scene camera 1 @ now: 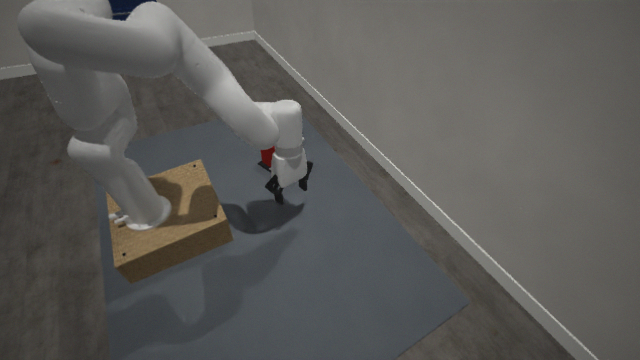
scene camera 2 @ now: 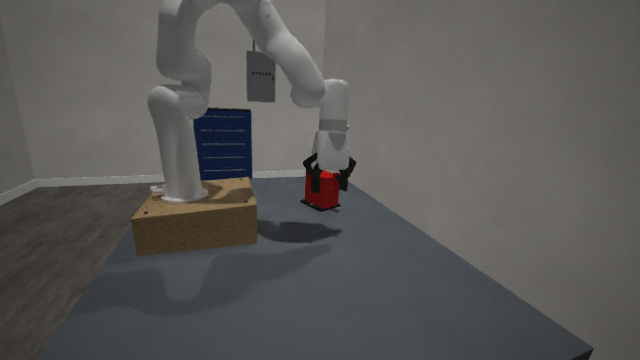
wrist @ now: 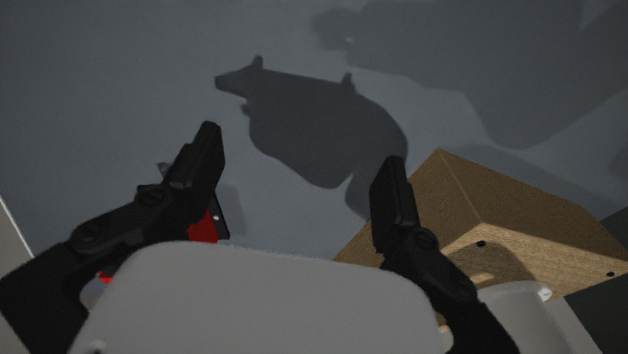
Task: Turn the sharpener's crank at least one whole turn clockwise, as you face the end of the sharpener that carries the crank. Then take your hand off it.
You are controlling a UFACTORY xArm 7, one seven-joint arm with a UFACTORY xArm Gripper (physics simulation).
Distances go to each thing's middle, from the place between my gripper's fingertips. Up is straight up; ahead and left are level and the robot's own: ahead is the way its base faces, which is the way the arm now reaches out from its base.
My gripper is now 70 mm short of the red sharpener [scene camera 2: 325, 200], 270 mm to the right of it and 80 mm above it.
